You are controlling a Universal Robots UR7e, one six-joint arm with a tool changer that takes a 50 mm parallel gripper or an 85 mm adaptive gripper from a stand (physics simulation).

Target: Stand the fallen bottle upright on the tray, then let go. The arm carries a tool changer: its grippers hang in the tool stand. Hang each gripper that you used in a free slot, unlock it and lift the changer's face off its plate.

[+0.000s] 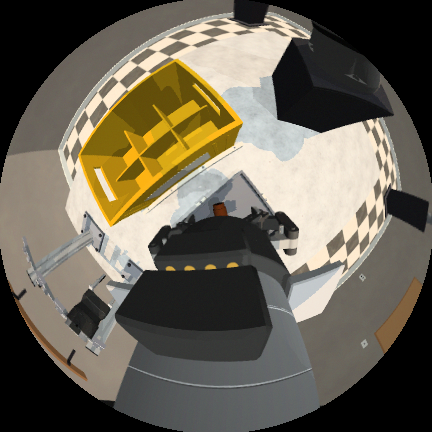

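The brown bottle shows by its neck end, over the grey tray; the rest of it is hidden behind my gripper. The neck points away from my gripper, towards the crate side. My gripper is the black adaptive one. Its fingers stand wide apart, one on each side of the bottle's line, and it is open. Whether the pads touch the bottle is hidden. The tool stand is at the lower left, with another black gripper hanging in it.
A yellow crate with dividers stands at the upper left, close beyond the tray. The robot's black base is at the upper right. A black block stands at the far right edge, and another at the top.
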